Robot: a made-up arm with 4 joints. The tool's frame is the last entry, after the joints. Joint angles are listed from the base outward.
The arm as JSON. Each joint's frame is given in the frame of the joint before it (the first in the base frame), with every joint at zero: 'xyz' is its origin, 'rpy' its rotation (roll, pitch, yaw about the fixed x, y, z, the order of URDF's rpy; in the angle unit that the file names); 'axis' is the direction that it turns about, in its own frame. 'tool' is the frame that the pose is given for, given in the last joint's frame.
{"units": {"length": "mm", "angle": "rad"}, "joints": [
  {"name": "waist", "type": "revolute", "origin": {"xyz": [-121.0, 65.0, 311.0], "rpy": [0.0, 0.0, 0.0]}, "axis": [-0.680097, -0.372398, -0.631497]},
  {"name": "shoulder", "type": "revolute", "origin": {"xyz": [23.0, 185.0, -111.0], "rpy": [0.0, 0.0, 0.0]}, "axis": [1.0, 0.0, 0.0]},
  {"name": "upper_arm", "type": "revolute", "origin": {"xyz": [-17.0, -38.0, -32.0], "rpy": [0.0, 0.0, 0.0]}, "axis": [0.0, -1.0, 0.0]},
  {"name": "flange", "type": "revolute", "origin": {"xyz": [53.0, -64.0, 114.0], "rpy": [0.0, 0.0, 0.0]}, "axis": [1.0, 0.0, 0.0]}
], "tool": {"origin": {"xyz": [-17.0, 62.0, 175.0], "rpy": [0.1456, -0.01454, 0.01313]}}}
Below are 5 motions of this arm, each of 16 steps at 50 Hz.
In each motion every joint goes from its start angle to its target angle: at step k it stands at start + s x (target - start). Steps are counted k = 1, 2, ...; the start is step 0. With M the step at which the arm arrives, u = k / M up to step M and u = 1 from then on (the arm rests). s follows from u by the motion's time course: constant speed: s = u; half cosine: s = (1 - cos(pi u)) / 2; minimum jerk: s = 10 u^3 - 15 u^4 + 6 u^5.
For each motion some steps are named. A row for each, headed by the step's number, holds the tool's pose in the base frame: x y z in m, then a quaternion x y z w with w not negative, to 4 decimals.
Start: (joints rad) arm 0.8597 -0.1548 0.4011 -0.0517
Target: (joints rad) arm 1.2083 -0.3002 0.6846 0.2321
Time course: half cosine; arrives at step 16
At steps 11, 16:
11: -0.1002 0.3111 0.2301 -0.4486 -0.4143 -0.1280 0.7815
16: -0.1011 0.3065 0.2074 -0.4747 -0.4308 -0.1071 0.7600

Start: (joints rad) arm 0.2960 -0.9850 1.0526 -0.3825
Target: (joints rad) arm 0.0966 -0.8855 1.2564 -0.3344
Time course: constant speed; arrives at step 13
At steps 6, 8, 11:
6: -0.2894 0.3582 0.1939 -0.5471 -0.4885 0.1721 0.6576
8: -0.3021 0.3510 0.2007 -0.5226 -0.5053 0.1802 0.6626
11: -0.3200 0.3391 0.2103 -0.4851 -0.5299 0.1913 0.6688

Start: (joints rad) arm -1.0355 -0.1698 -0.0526 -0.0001
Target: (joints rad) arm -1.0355 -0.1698 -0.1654 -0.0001
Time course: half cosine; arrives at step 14
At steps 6, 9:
6: -0.0720 0.1525 0.5369 0.3131 0.2165 0.3284 0.8644
9: -0.0654 0.1604 0.5337 0.3067 0.2332 0.3317 0.8611

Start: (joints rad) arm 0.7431 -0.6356 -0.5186 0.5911
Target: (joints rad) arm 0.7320 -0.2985 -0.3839 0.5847
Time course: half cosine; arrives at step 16
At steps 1, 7, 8, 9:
1: 0.1084 0.2181 0.4230 -0.1266 -0.0021 -0.4065 0.9048
7: 0.0823 0.2038 0.4347 -0.0730 -0.0188 -0.3678 0.9268
8: 0.0757 0.1997 0.4373 -0.0594 -0.0233 -0.3583 0.9314
9: 0.0691 0.1953 0.4396 -0.0459 -0.0280 -0.3487 0.9357

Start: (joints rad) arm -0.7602 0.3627 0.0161 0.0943
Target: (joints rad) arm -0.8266 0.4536 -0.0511 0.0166
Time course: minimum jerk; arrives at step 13
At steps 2, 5, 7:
2: -0.0601 0.0674 0.4214 0.5214 0.1865 0.1838 0.8122
5: -0.0559 0.0700 0.4166 0.5252 0.1993 0.1901 0.8052
7: -0.0517 0.0730 0.4115 0.5291 0.2127 0.1974 0.7974

